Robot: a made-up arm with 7 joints. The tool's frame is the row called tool.
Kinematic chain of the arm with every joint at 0, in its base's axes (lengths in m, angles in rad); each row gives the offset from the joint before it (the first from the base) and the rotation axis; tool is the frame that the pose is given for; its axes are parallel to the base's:
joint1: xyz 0.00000 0.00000 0.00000 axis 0 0.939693 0.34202
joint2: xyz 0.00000 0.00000 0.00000 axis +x
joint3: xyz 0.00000 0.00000 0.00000 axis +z
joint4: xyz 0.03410 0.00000 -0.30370 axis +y
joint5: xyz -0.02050 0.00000 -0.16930 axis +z
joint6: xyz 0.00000 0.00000 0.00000 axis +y
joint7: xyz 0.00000 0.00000 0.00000 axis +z
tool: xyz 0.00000 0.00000 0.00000
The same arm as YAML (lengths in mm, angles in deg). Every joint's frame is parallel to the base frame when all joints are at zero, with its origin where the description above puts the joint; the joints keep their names.
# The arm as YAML. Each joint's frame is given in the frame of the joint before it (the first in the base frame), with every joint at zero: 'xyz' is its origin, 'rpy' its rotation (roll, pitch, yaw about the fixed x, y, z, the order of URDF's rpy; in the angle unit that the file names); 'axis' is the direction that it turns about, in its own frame. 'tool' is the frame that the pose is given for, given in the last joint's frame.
units:
  length: mm
  angle: deg
joints:
  - name: joint1
    type: revolute
    origin:
      xyz: [0.0, 0.0, 0.0]
      rpy: [0.0, 0.0, 0.0]
    axis: [0.0, 0.9397, 0.342]
  - name: joint2
    type: revolute
    origin:
      xyz: [0.0, 0.0, 0.0]
      rpy: [0.0, 0.0, 0.0]
    axis: [1.0, 0.0, 0.0]
  - name: joint3
    type: revolute
    origin:
      xyz: [0.0, 0.0, 0.0]
      rpy: [0.0, 0.0, 0.0]
    axis: [0.0, 0.0, 1.0]
  - name: joint4
    type: revolute
    origin:
      xyz: [34.1, 0.0, -303.7]
      rpy: [0.0, 0.0, 0.0]
    axis: [0.0, 1.0, 0.0]
  - name: joint5
    type: revolute
    origin:
      xyz: [-20.5, 0.0, -169.3]
      rpy: [0.0, 0.0, 0.0]
    axis: [0.0, 0.0, 1.0]
  - name: joint6
    type: revolute
    origin:
      xyz: [0.0, 0.0, 0.0]
      rpy: [0.0, 0.0, 0.0]
    axis: [0.0, 1.0, 0.0]
  - name: joint7
    type: revolute
    origin:
      xyz: [0.0, 0.0, 0.0]
      rpy: [0.0, 0.0, 0.0]
    axis: [0.0, 0.0, 1.0]
tool:
  origin:
    xyz: [0.0, 0.0, 0.0]
    rpy: [0.0, 0.0, 0.0]

